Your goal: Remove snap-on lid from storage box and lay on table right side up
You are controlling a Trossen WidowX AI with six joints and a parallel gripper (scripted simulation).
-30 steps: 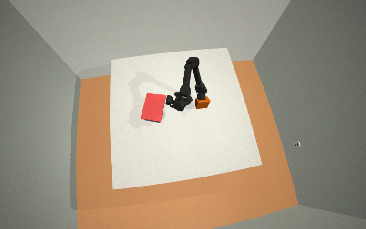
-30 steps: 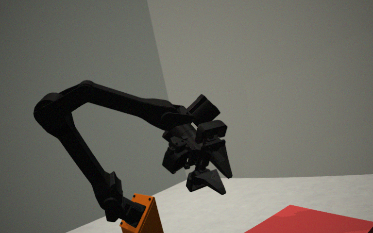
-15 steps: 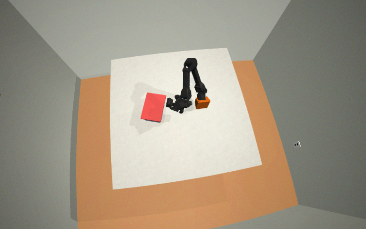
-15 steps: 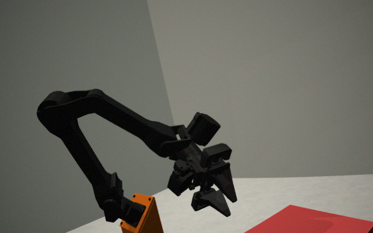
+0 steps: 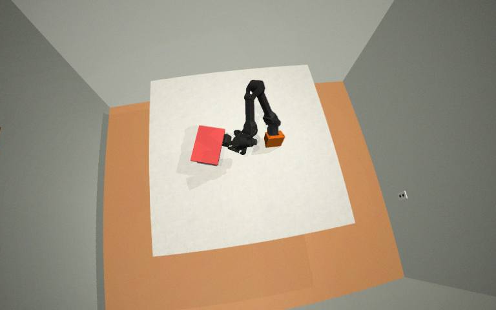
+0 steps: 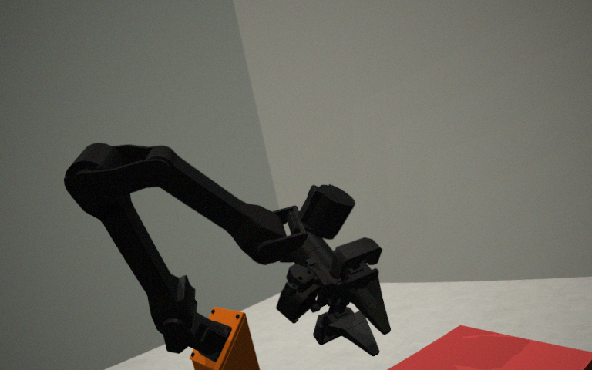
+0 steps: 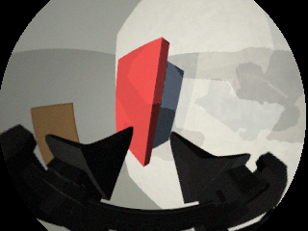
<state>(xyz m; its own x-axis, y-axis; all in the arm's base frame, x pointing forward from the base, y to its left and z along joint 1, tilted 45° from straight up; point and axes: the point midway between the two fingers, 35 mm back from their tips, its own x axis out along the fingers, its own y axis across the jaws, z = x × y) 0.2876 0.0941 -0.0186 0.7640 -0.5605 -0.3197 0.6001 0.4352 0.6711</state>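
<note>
Now: gripper tip 11 cm short of the red lid, 3 cm to the left of it and 2 cm above it. The rest, counted from my gripper tip: storage box 11 cm ahead, 8 cm below, 3 cm to the right.
</note>
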